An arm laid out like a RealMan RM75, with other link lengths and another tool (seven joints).
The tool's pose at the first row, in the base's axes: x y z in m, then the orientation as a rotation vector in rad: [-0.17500, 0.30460, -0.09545, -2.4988, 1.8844, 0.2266]
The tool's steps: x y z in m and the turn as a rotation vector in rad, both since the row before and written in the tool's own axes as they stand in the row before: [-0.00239, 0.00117, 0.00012, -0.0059, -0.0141, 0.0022]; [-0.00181, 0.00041, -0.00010, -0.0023, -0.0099, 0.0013]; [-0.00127, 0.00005, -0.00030, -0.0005, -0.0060, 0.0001]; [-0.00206, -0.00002, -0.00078, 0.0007, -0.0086, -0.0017]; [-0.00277, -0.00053, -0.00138, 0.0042, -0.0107, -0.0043]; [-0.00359, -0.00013, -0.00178, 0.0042, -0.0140, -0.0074]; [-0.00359, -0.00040, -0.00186, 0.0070, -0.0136, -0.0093]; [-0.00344, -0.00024, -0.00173, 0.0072, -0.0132, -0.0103]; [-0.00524, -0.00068, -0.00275, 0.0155, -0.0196, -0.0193]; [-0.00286, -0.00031, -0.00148, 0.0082, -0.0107, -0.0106]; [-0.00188, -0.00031, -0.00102, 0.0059, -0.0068, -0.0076]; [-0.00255, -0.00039, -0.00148, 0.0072, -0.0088, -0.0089]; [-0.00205, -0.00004, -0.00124, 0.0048, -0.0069, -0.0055]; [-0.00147, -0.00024, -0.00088, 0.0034, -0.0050, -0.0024]
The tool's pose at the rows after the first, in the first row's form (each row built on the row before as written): [-0.17677, 0.30657, -0.09519, -2.4922, 1.8842, 0.2495]; [-0.17763, 0.30818, -0.09482, -2.4866, 1.8831, 0.2637]; [-0.17797, 0.30935, -0.09434, -2.4832, 1.8812, 0.2714]; [-0.17839, 0.31123, -0.09327, -2.4790, 1.8756, 0.2809]; [-0.17843, 0.31384, -0.09153, -2.4735, 1.8647, 0.2892]; [-0.17902, 0.31705, -0.08920, -2.4686, 1.8486, 0.3012]; [-0.17937, 0.32028, -0.08676, -2.4636, 1.8293, 0.3098]; [-0.17988, 0.32330, -0.08442, -2.4594, 1.8089, 0.3176]; [-0.18039, 0.32792, -0.08069, -2.4530, 1.7722, 0.3240]; [-0.18079, 0.33037, -0.07861, -2.4496, 1.7522, 0.3277]; [-0.18097, 0.33198, -0.07718, -2.4476, 1.7383, 0.3293]; [-0.18125, 0.33412, -0.07513, -2.4444, 1.7216, 0.3318]; [-0.18175, 0.33571, -0.07341, -2.4413, 1.7106, 0.3347]; [-0.18192, 0.33691, -0.07218, -2.4379, 1.7047, 0.3370]
